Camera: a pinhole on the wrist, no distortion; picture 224 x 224 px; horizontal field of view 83.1 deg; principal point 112.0 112.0 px. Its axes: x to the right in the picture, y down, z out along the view. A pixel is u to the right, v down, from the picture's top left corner.
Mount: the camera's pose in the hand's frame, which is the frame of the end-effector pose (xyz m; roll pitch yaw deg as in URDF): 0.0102 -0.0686 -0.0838 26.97 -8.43 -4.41
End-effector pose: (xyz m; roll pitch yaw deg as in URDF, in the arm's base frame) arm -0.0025 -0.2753 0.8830 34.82 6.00 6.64
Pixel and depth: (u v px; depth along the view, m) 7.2 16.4 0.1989
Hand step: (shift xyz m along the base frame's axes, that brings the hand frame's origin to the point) -0.1735 -0.2503 -0.1388
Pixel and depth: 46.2 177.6 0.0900
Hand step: -0.0465 -0.0631 -0.0226
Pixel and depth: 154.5 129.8 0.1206
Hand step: 0.0393 -0.1069 -0.0361
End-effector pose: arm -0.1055 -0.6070 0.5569 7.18 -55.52 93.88
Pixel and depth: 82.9 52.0 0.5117
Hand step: 0.5451 -0.2171 -0.0577
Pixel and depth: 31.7 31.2 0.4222
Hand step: 0.5035 -0.2059 -0.2295
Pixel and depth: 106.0 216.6 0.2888
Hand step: 0.0336 -0.2546 0.1147
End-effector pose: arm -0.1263 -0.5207 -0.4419 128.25 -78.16 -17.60
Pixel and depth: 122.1 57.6 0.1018
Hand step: 0.1371 0.0665 -0.0218
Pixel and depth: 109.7 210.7 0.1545
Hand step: 0.0591 -0.0875 -0.0356
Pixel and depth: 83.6 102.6 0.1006
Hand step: 0.1024 0.0457 -0.0469
